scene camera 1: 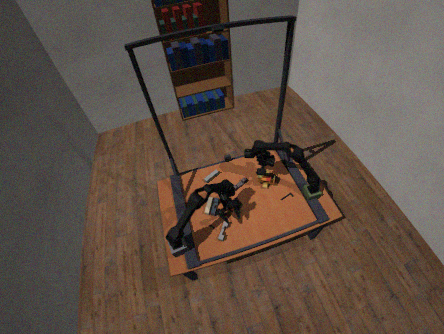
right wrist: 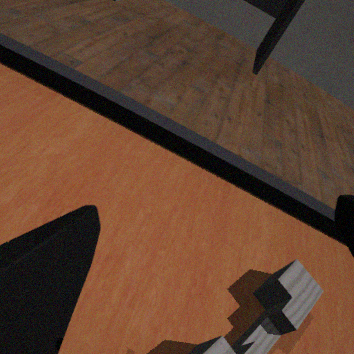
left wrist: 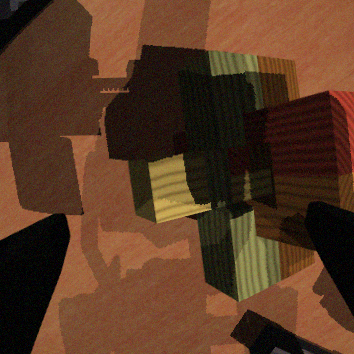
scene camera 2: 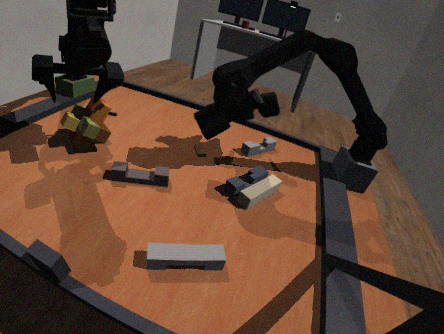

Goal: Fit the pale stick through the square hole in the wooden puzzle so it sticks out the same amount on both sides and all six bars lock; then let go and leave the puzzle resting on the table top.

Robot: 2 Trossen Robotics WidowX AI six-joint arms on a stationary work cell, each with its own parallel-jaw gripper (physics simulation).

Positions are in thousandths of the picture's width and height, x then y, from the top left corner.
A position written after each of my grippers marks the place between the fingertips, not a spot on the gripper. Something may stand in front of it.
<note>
My left gripper (scene camera 2: 170, 304) is open and holds nothing. My right gripper (right wrist: 614, 600) is open, holding nothing. Also in view: a pale stick (scene camera 2: 564, 588). I also see a black frame posts and rails (scene camera 1: 657, 58).
My left gripper shows as well in the left wrist view (left wrist: 535, 620). The right wrist view misses the pale stick: it is out of frame. The left wrist view does not show the pale stick: it is out of frame.
</note>
